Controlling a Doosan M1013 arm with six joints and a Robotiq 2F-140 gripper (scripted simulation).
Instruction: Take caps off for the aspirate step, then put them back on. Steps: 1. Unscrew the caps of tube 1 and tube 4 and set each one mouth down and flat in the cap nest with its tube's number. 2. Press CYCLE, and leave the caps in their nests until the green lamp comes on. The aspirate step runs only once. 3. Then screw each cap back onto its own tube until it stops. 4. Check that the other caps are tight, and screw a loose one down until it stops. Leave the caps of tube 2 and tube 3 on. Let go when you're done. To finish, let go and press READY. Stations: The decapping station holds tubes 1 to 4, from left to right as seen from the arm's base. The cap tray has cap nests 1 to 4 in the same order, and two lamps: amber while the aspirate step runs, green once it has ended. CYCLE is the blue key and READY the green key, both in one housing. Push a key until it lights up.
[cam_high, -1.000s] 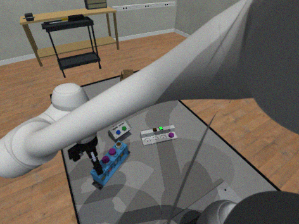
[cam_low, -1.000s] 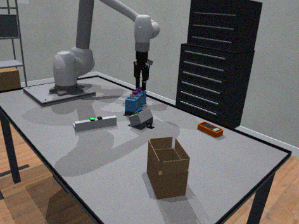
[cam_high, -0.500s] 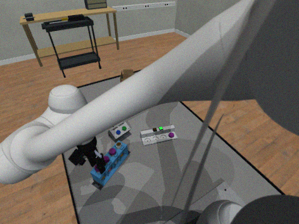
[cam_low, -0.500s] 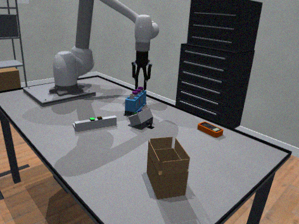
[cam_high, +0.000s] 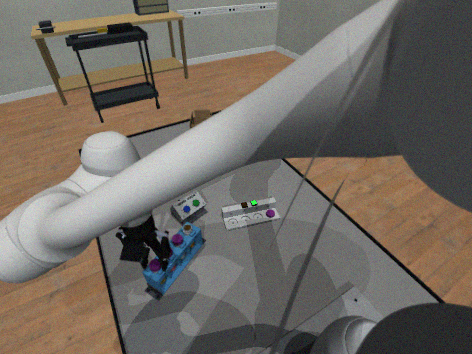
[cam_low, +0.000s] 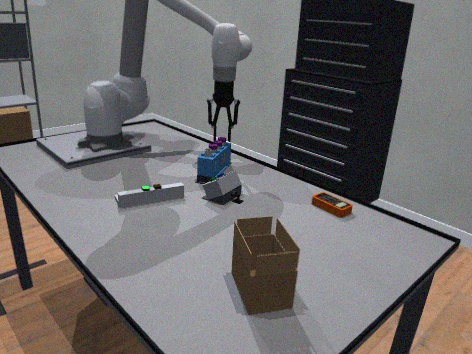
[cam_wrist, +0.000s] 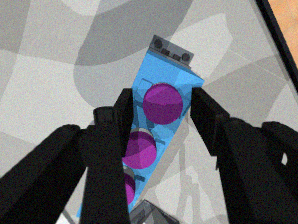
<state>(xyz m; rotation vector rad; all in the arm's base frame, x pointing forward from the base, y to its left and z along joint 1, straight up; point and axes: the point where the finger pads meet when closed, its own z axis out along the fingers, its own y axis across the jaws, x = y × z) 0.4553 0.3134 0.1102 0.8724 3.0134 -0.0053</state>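
Right now my hand is 3 cm above the purple cap. The rest, counted from my hand: grey key housing 23 cm ahead, 19 cm to the right, 9 cm below; then green ready key 22 cm ahead, 21 cm to the right, 7 cm below; then blue cycle key 21 cm ahead, 17 cm to the right, 7 cm below.
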